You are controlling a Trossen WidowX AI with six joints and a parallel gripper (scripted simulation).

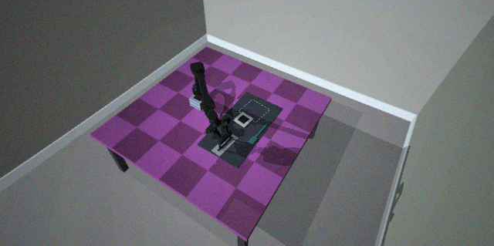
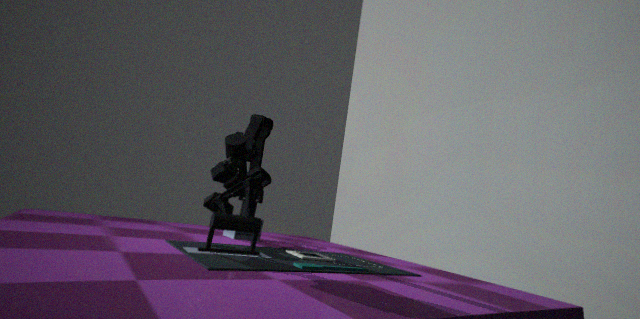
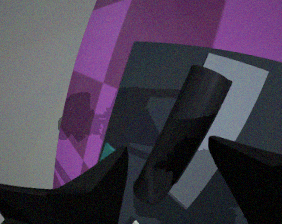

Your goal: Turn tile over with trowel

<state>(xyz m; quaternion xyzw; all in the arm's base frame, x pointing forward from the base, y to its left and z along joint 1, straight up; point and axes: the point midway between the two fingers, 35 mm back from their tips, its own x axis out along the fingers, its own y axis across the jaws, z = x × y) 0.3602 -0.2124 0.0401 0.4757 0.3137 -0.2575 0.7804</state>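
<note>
My gripper tip is now 5 cm above the trowel and 2 cm to the right of it. From my gripper tip the other things lie so: tool-shaped bar: 18 cm to the left, 15 cm ahead, 9 cm below; then dark mat: 21 cm to the left, 11 cm below, 2 cm ahead; then tile: 26 cm to the left, 9 cm below, 1 cm behind.
</note>
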